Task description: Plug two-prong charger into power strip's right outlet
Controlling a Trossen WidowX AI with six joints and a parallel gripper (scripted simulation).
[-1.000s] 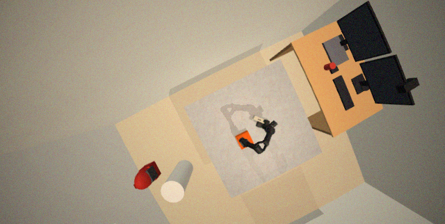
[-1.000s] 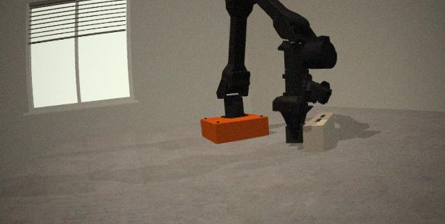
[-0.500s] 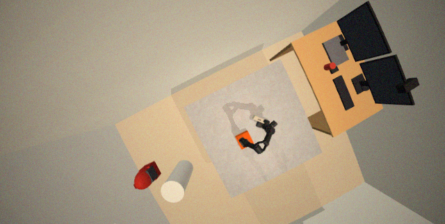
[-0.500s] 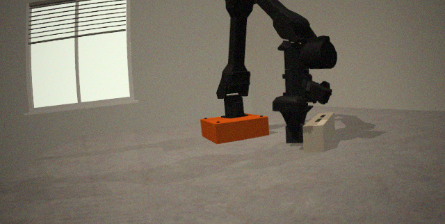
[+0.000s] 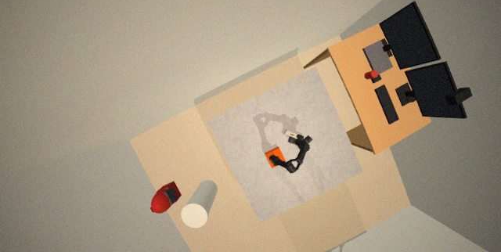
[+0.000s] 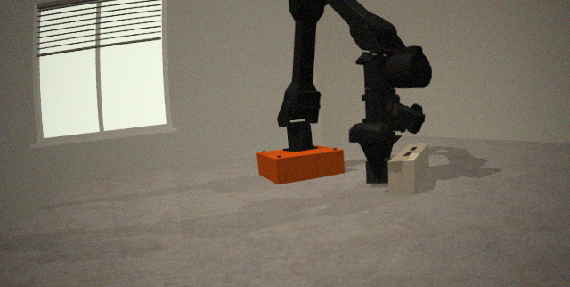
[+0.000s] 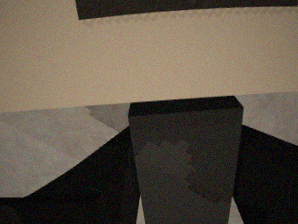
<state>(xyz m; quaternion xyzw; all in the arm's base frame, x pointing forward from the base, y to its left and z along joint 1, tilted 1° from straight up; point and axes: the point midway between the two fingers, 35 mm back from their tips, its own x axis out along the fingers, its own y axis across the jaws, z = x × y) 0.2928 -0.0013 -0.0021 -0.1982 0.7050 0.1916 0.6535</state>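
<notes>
My gripper tip is now 10 mm to the right of the black two-prong charger, 10 mm below it and 10 mm short of it.
</notes>
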